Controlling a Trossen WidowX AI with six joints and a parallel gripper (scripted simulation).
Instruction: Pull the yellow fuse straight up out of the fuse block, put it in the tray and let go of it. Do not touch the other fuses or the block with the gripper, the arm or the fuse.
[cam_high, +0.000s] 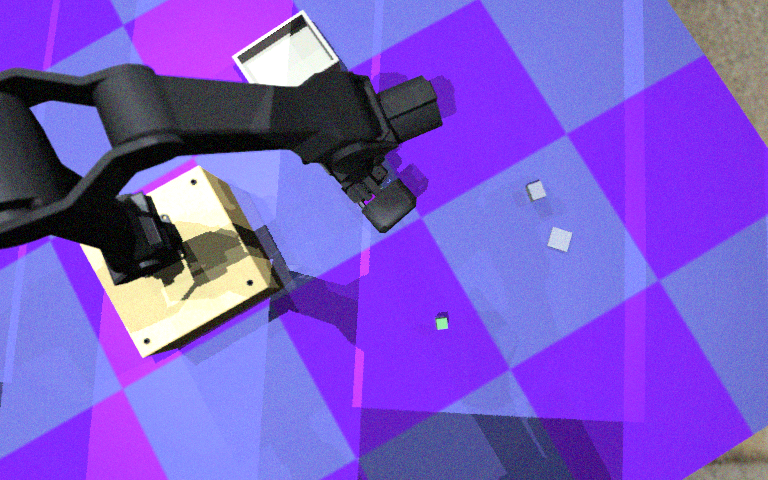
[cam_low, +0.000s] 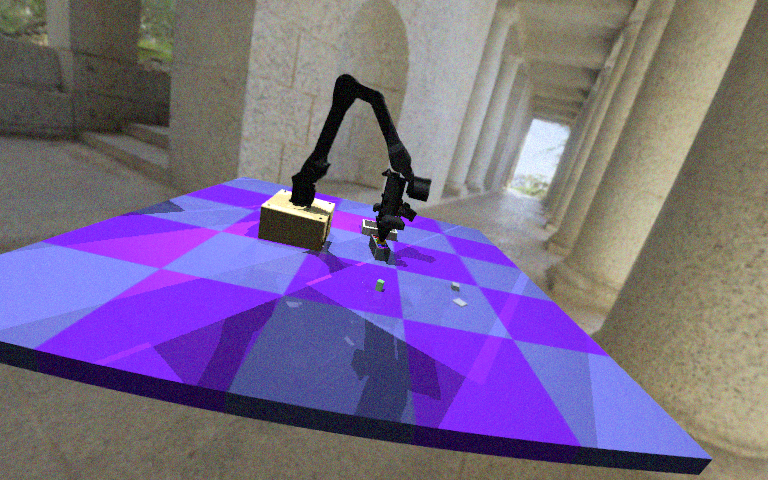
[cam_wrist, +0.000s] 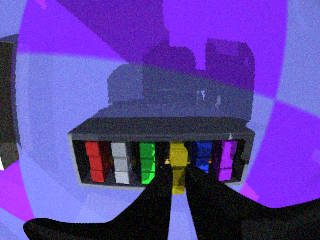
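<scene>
Now: the white tray 1 cm behind my gripper tip, 22 cm to the left of it and 4 cm below it. The rest, counted from my gripper tip: yellow fuse: 1 cm below.
</scene>
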